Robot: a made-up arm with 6 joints.
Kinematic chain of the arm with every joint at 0, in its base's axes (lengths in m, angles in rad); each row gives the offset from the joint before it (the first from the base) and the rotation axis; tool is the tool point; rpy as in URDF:
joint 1: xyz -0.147 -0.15 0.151 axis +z
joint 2: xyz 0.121 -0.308 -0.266 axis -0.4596 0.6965 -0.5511
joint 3: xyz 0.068 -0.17 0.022 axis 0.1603 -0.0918 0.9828
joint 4: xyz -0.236 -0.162 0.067 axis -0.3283 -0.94 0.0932
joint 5: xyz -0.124 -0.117 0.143 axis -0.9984 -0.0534 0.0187
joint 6: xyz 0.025 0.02 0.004 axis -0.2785 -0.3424 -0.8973
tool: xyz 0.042 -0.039 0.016 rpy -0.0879 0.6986 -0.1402
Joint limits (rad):
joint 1: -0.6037..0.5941
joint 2: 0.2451..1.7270
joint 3: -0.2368..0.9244
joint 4: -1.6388..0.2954
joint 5: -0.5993..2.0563
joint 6: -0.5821..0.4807
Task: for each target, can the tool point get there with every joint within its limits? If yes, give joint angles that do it. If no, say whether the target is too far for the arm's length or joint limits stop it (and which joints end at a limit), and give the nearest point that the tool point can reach.
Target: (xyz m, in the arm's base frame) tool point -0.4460 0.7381 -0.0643
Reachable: no: joint limits stop it (at a limit: joint 1, joint 2, joint 3, joint 4, joint 6) | nearest point 0.1505 -0.1013 0.3273 | short by 1.102 m
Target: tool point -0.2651 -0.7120 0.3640
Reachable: yes | joints -0.1194 0.6893 -0.0538 -0.2221 0.1721 0.1391
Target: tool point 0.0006 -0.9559 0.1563
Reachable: yes | joints -0.0298 0.8564 0.7734 -1.1857 1.3970 -0.0938
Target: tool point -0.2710 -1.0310 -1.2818
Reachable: no: too far | nearest point -0.2711 -1.0319 -0.0521 | short by 1.230 m
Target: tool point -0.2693 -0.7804 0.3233
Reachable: yes | joints -0.1632 0.6006 0.1207 -0.3387 1.2078 0.2183
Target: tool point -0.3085 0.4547 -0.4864
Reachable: no: joint limits stop it (at a limit: joint 1, joint 2, joint 3, joint 4, joint 5, joint 6) | nearest point 0.1496 -0.1023 0.3267 | short by 1.087 m
